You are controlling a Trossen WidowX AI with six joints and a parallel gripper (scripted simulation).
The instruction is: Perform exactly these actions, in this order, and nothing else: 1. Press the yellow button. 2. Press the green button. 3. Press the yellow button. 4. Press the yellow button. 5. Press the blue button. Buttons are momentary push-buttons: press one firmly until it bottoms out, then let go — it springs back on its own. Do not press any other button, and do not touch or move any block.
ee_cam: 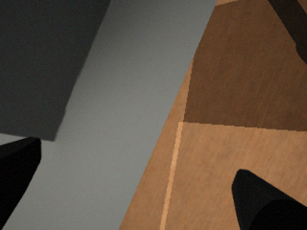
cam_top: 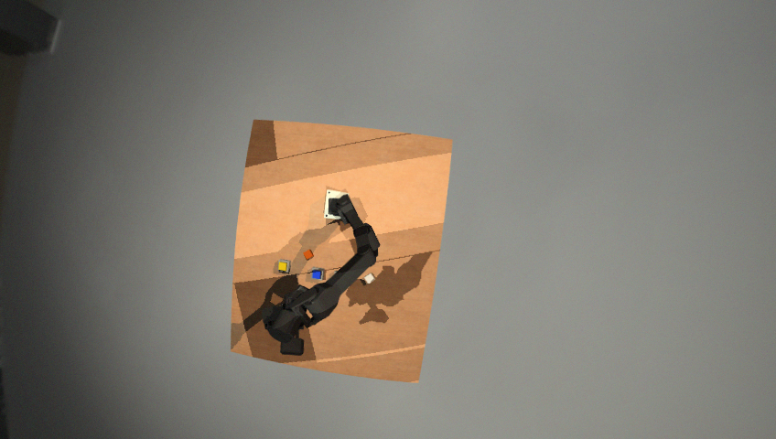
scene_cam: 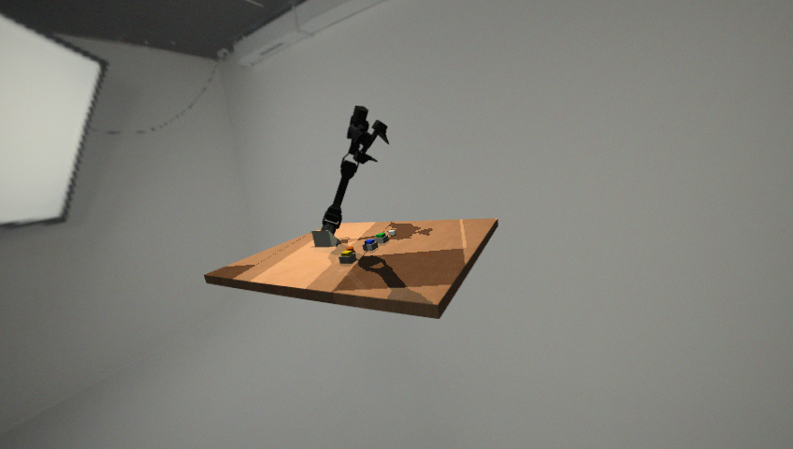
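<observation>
Right now my gripper tip is 150 mm past the yellow button, 150 mm to the left of it and 370 mm above it. Also, from my gripper tip: green button 120 mm behind, 90 mm to the left, 370 mm below; orange block 200 mm behind, 50 mm to the right, 390 mm below; blue button 130 mm behind, 370 mm below.
</observation>
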